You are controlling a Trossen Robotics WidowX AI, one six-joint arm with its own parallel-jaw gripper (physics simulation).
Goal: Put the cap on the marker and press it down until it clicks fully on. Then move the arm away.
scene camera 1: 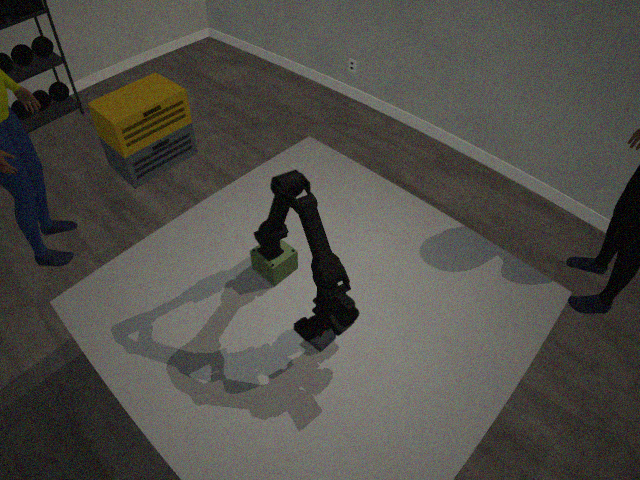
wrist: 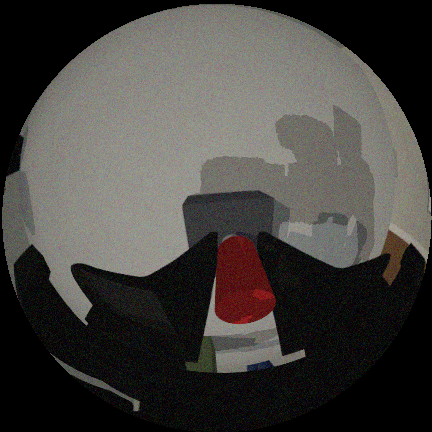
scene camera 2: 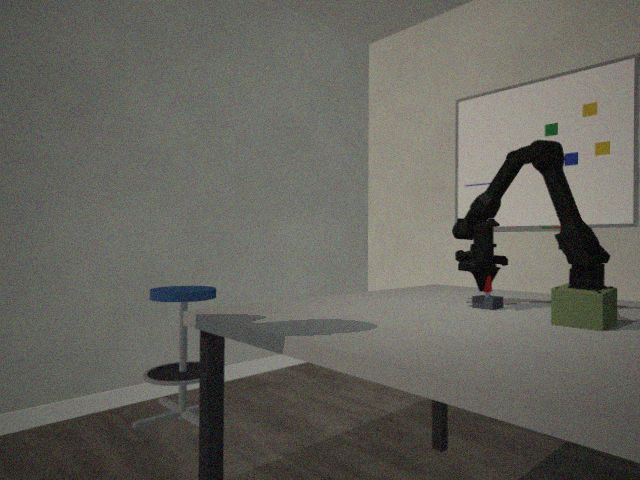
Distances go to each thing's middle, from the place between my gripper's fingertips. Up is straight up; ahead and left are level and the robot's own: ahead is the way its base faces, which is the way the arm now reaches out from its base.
My gripper is now 20 mm below the red cap (wrist: 243, 294) and 10 mm past it.
